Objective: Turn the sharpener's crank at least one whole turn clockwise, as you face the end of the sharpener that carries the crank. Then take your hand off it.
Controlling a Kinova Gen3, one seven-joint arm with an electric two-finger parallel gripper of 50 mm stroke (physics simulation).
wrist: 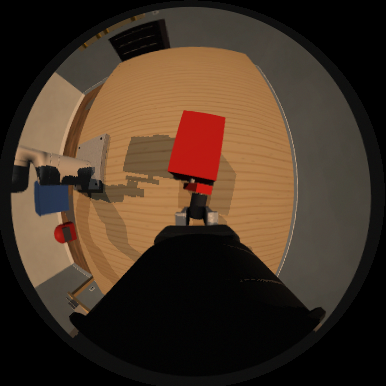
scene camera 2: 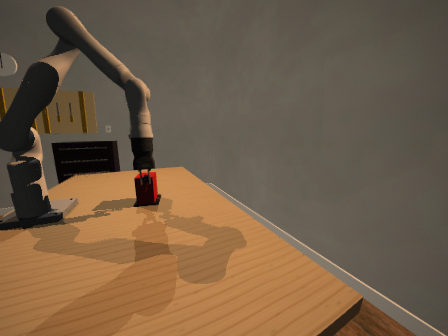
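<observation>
The sharpener [scene camera 2: 147, 193] [wrist: 198, 145] is a red box on a black base on the table. In the wrist view its red top fills the area above the fingers, and its crank end faces the gripper. The red crank arm [wrist: 204, 189] shows at that end, with a black handle [wrist: 198, 206] sticking out from it toward the gripper. My gripper [scene camera 2: 145, 181] [wrist: 195, 212] is shut on the black crank handle, one finger on each side of it. In the scene view the fingers stand in front of the upper part of the sharpener's end. The fingertips are small there.
The wooden table [scene camera 2: 280, 280] [wrist: 260, 150] carries the sharpener and the arm's grey base plate [scene camera 2: 65, 206] [wrist: 95, 150]. A black drawer cabinet [scene camera 2: 86, 155] [wrist: 142, 41] stands beyond the table. A blue box [wrist: 51, 198] and a red round object [wrist: 65, 233] show at the left of the wrist view.
</observation>
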